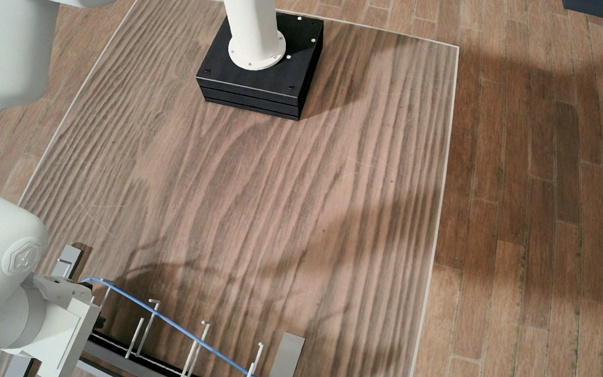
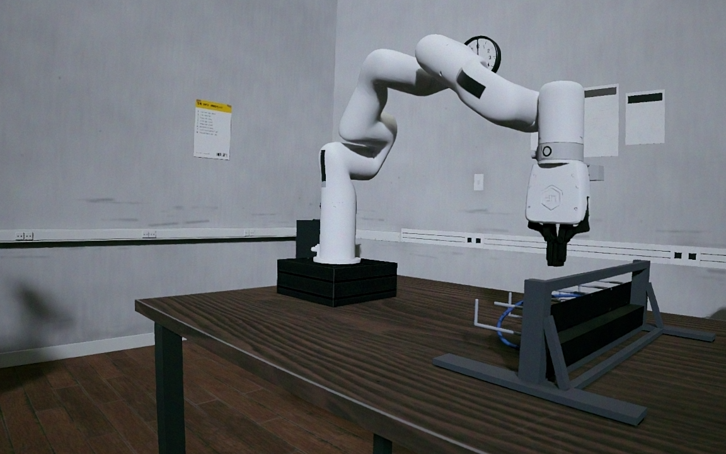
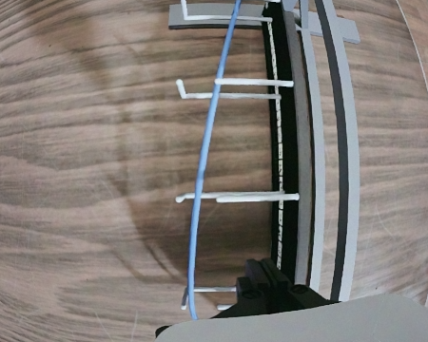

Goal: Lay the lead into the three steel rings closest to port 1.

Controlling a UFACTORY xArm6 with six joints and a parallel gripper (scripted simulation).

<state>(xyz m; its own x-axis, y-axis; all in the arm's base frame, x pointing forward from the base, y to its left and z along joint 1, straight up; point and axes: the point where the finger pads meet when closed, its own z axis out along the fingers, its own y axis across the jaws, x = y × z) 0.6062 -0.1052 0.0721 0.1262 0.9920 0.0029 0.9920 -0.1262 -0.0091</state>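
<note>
My hand is 70 mm short of the grey rack, 40 mm to the right of it and 100 mm above it. Round my hand: short blue piece 10 mm behind, 130 mm to the right, 130 mm below.
</note>
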